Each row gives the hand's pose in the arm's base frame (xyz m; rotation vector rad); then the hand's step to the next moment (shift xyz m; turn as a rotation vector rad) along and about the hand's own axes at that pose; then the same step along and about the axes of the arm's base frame.
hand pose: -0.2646 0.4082 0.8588 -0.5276 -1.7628 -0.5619
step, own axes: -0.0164 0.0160 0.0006 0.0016 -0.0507 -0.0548
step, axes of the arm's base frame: 0.0134 0.0119 -0.0144 0.0098 -0.0735 0.0090
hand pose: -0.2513 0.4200 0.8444 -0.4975 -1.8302 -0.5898
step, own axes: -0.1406 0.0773 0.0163 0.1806 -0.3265 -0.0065
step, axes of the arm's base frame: 0.0784 0.0636 -0.1258 -0.2467 -0.2519 0.1224
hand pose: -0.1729 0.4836 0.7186 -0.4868 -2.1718 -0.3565
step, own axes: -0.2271 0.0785 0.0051 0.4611 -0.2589 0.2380
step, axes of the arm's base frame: 0.1588 0.0222 -0.1790 -0.5402 -0.0296 0.2087
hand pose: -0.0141 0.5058 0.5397 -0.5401 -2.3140 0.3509
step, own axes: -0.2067 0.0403 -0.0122 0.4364 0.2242 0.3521
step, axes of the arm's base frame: 0.1544 -0.0618 -0.1298 -0.4704 0.3707 -0.0774
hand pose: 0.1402 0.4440 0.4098 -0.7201 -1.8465 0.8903
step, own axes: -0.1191 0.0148 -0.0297 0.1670 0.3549 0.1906
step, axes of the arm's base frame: 0.0756 -0.0763 -0.0612 -0.2032 0.2787 -0.2669
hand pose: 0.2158 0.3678 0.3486 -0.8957 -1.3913 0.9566
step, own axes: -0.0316 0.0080 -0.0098 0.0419 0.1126 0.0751
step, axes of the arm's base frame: 0.0110 -0.0259 -0.0192 -0.0786 0.0775 -0.0888
